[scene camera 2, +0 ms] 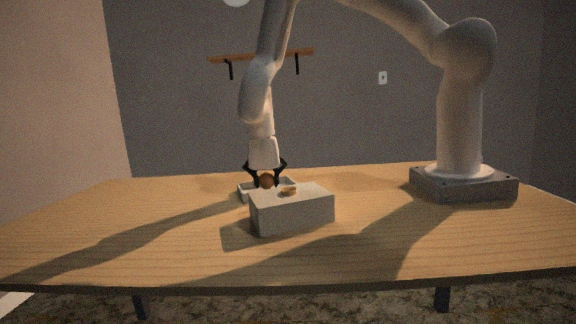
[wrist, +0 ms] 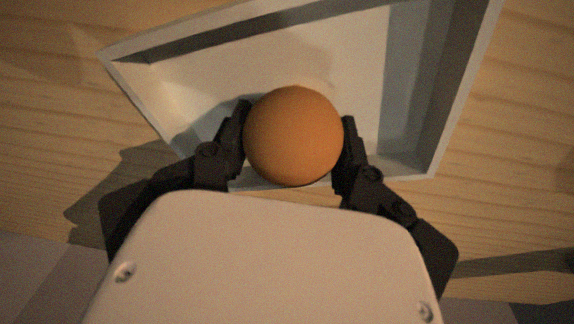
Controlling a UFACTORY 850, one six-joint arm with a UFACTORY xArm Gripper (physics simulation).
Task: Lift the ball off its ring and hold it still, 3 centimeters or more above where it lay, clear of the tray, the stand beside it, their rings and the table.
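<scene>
The orange-brown ball (scene camera 2: pixel 266 180) (wrist: pixel 293 140) sits low at the near part of the shallow grey-white tray (scene camera 2: pixel 242 193) (wrist: pixel 461 90). Any ring beneath the ball is hidden. My gripper (scene camera 2: pixel 267 184) (wrist: pixel 293 125) points down, its black fingers shut on the ball, one pressed against each side. In the scene view, the ball's underside is partly behind the stand's edge, so a gap below it cannot be told. The pale box-shaped stand (scene camera 2: pixel 295 217) is beside the tray, with a small orange ring (scene camera 2: pixel 288 191) on its top.
The wooden table (scene camera 2: pixel 175 260) (wrist: pixel 530 125) carries the tray and stand. The robot's grey base block (scene camera 2: pixel 475 192) is at the right. A wooden wall shelf (scene camera 2: pixel 300 52) is on the back wall behind the arm. The stand's top edge is close to the fingers in the scene view.
</scene>
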